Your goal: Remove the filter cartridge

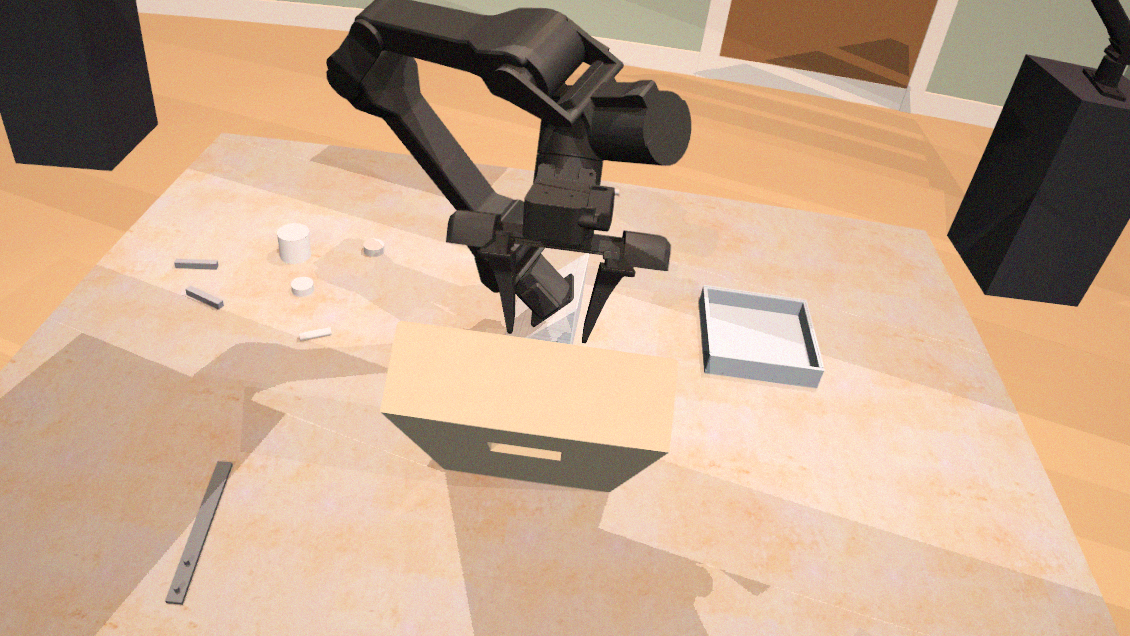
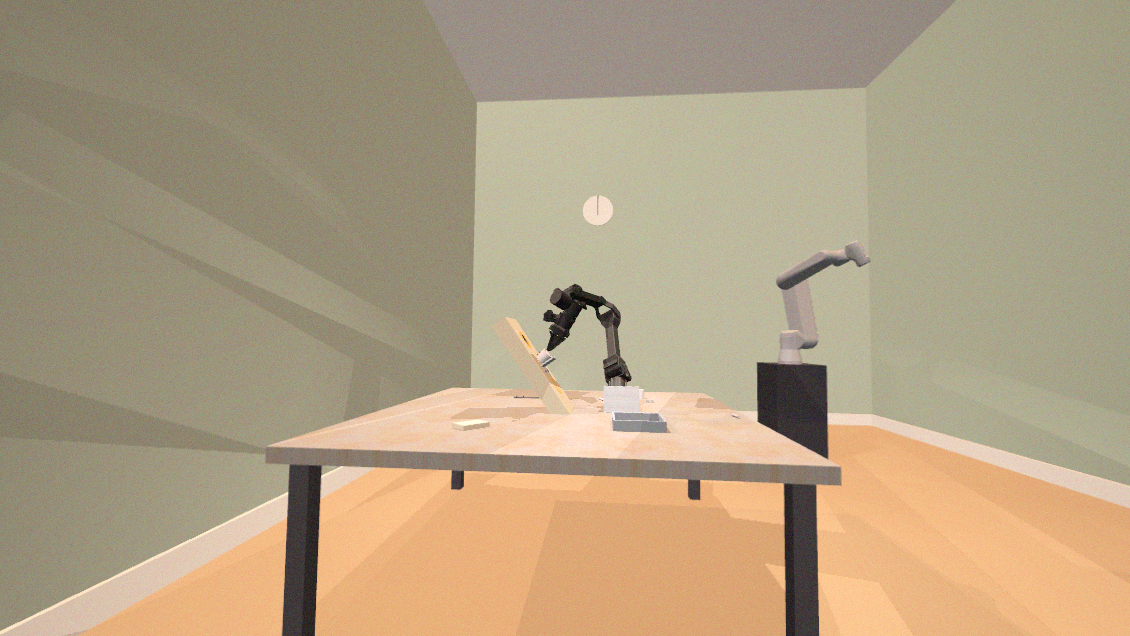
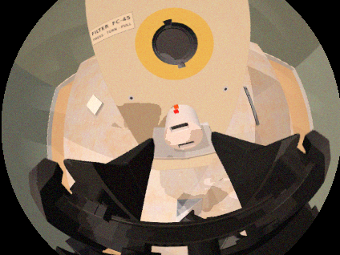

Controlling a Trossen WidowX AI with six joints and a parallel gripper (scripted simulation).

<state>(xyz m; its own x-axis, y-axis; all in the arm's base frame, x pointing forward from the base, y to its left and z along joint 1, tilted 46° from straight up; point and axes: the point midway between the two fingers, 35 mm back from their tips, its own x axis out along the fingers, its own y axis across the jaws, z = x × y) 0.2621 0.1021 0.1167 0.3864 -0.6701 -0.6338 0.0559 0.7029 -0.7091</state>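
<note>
Right now the round filter cartridge is 20 mm below my gripper tip and 10 mm ahead of it. The rest, counted from my gripper tip: tan service panel 60 mm ahead, 40 mm below, 10 mm to the right; then grey tray 300 mm to the left, 290 mm behind, 210 mm below.
</note>
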